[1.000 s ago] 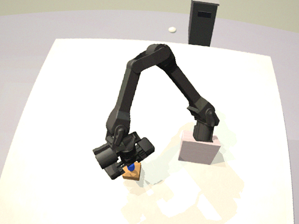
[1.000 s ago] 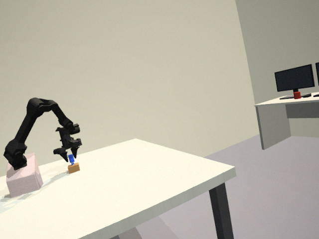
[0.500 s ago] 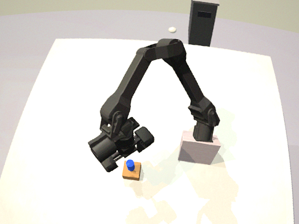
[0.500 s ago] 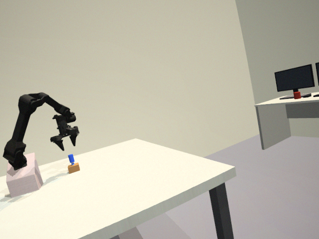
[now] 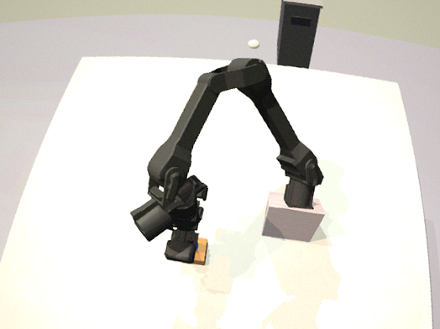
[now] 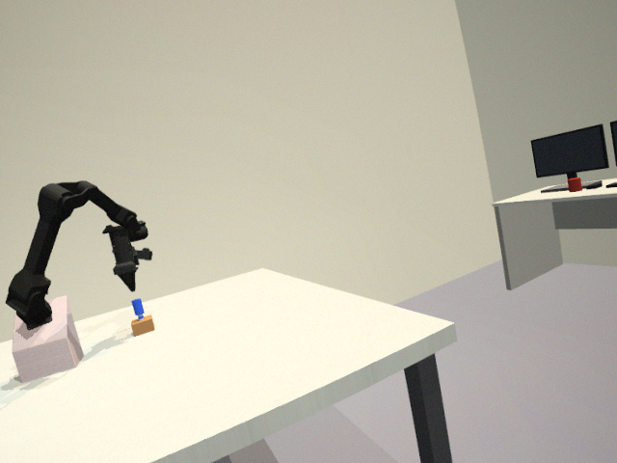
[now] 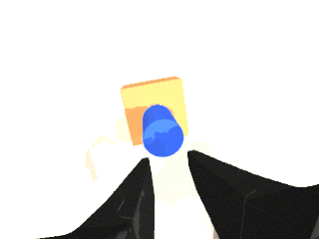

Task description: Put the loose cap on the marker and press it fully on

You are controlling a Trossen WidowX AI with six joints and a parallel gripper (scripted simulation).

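Now: gripper tip 5 cm above the blue cap. From my gripper tip the other things lie so: holder block: 12 cm below.
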